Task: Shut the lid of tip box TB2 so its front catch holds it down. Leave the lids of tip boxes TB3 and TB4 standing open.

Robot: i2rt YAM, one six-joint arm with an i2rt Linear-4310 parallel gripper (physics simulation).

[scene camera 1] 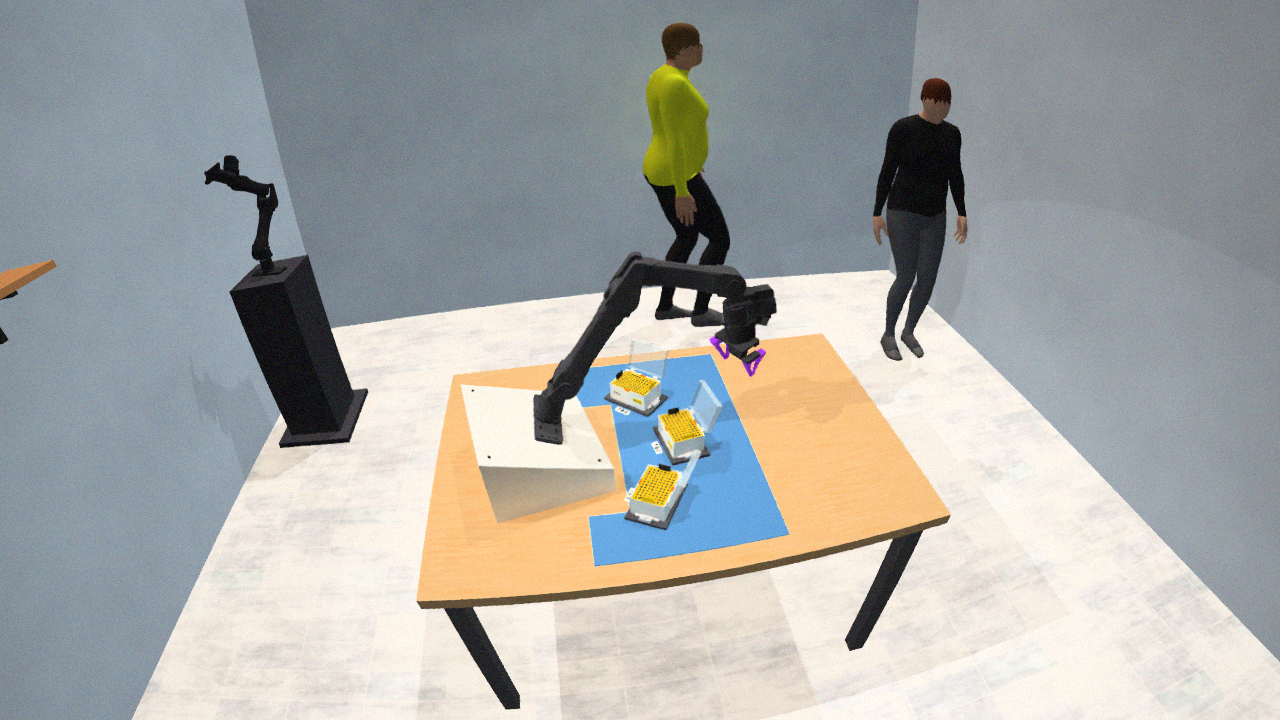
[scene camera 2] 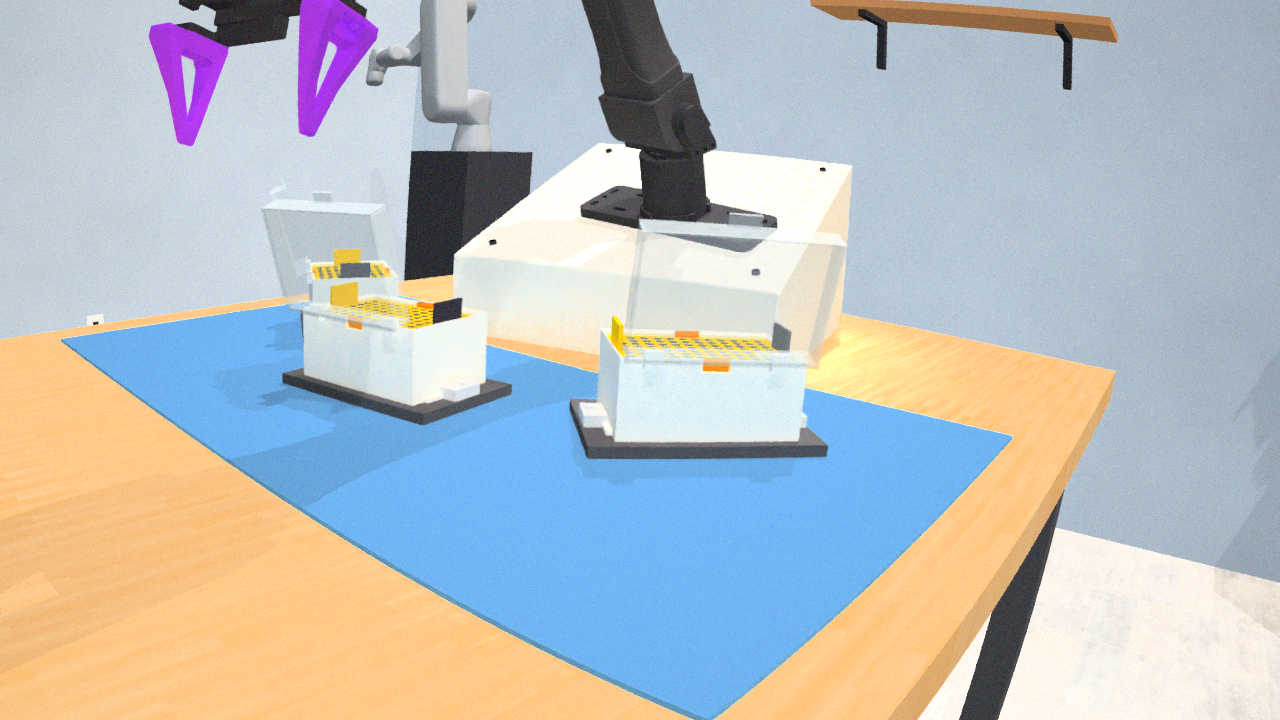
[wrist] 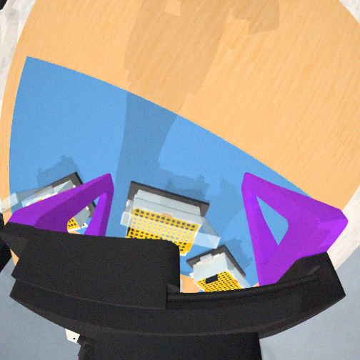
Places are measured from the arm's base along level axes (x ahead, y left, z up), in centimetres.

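Pixels of known places: gripper, between the fingertips: [scene camera 1: 738,366] [scene camera 2: 242,139]; arm's base, origin of its link: [scene camera 1: 547,419] [scene camera 2: 676,220].
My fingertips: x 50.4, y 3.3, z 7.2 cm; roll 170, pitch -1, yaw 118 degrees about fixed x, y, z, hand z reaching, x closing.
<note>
For each thing: its top centre in the pictures, then the offset to it from my fingertips. "pt": a spot on its surface instead. Level surfaces: height alone.
- back box, centre of its top: [scene camera 2: 697,332] [scene camera 1: 632,382] dx -26.2, dy +15.7, dz -12.4 cm
- middle box, centre of its top: [scene camera 2: 402,301] [scene camera 1: 676,424] dx -17.5, dy -4.9, dz -12.4 cm
- front box, a spot on its surface: [scene camera 2: 344,284] pt dx -9.6, dy -1.7, dz -10.0 cm
- back lid, a spot on its surface: [scene camera 1: 648,360] pt dx -20.6, dy +21.7, dz -9.5 cm
- middle lid, a spot on its surface: [scene camera 1: 706,405] pt dx -9.2, dy -3.0, dz -8.9 cm
- front lid, a spot on its surface: [scene camera 1: 690,469] pt dx -19.2, dy -29.6, dz -4.7 cm
- blue mat, height of its surface: dz -19.0 cm
- wooden table, height of its surface: dz -19.3 cm
Three white tip boxes with yellow racks stand with clear lids raised. They are the back box [scene camera 1: 635,391] [scene camera 2: 702,398] [wrist: 72,225], the middle box [scene camera 1: 682,431] [scene camera 2: 393,358] [wrist: 162,227] and the front box [scene camera 1: 656,488] [scene camera 2: 344,284] [wrist: 217,282]. In scene camera 1, the back lid [scene camera 1: 648,360], middle lid [scene camera 1: 706,405] and front lid [scene camera 1: 690,469] stand up. Labels are too small to tell which box is TB2, TB3 or TB4. My gripper [scene camera 1: 738,364] [scene camera 2: 247,139] [wrist: 177,180] is open and empty, high above and outward of the boxes.
A blue mat [scene camera 1: 747,510] [scene camera 2: 537,537] [wrist: 65,115] lies under the boxes on the wooden table [scene camera 1: 859,447] [scene camera 2: 116,573] [wrist: 240,75]. The arm stands on a white sloped base [scene camera 1: 537,483] [scene camera 2: 572,295]. Two people [scene camera 1: 678,125] [scene camera 1: 926,170] stand beyond the table.
</note>
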